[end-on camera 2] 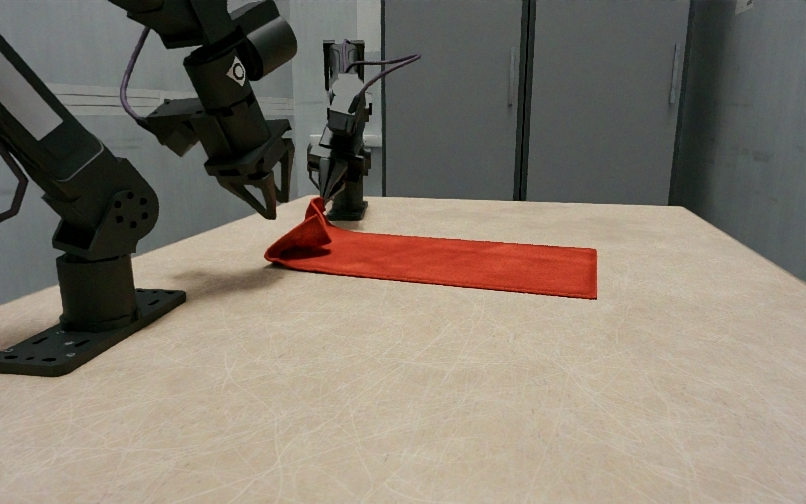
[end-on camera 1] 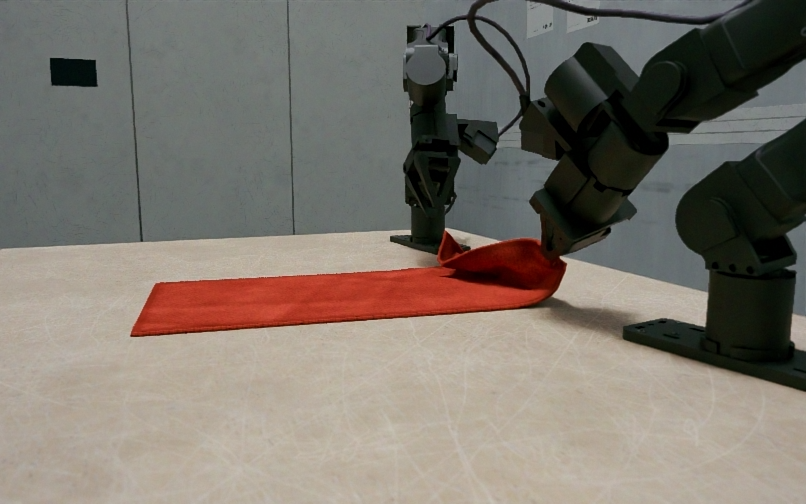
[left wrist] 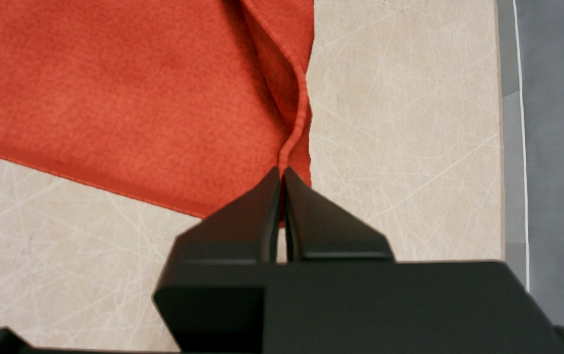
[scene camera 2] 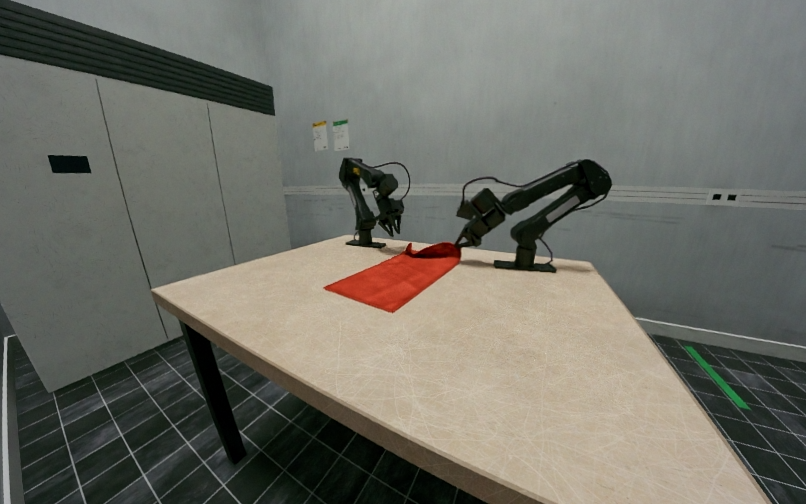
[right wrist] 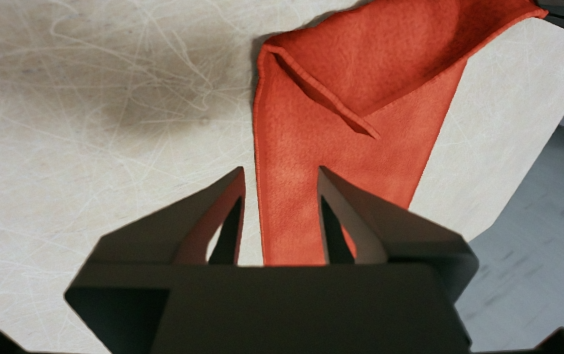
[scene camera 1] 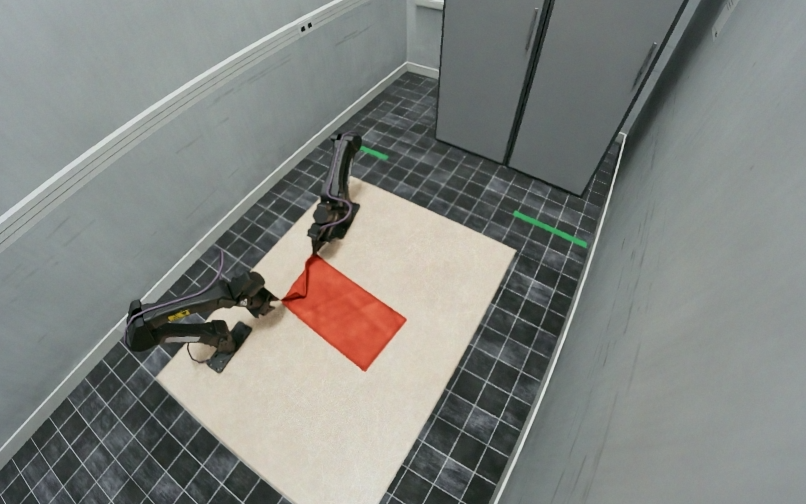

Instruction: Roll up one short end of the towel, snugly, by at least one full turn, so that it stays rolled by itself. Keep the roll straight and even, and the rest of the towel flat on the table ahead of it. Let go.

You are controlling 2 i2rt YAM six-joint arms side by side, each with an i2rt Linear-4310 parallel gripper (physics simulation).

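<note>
The red towel (scene camera 1: 353, 312) (scene camera 2: 383, 285) (end-on camera 1: 297, 300) (end-on camera 2: 475, 261) (left wrist: 150, 100) (right wrist: 295, 135) lies flat over most of its length. Its short end by the arms is lifted and folded over loosely and unevenly, with one corner pointing inward over the towel; no full turn shows. My left gripper (scene camera 1: 315, 253) (scene camera 2: 458, 243) (end-on camera 1: 551, 255) (end-on camera 2: 323, 198) (left wrist: 281, 176) is shut on the other corner of that end and holds it a little above the table. My right gripper (scene camera 2: 394, 232) (end-on camera 2: 278, 209) (right wrist: 281, 177) is partly open and empty, above the table near the folded corner.
The pale table (scene camera 1: 285, 404) (scene camera 2: 475, 356) (end-on camera 1: 356, 404) (end-on camera 2: 416, 368) extends around the towel. The left arm's base (end-on camera 1: 745, 320) and the right arm's base (end-on camera 2: 95, 315) stand near the lifted end. Table edges show behind the arms.
</note>
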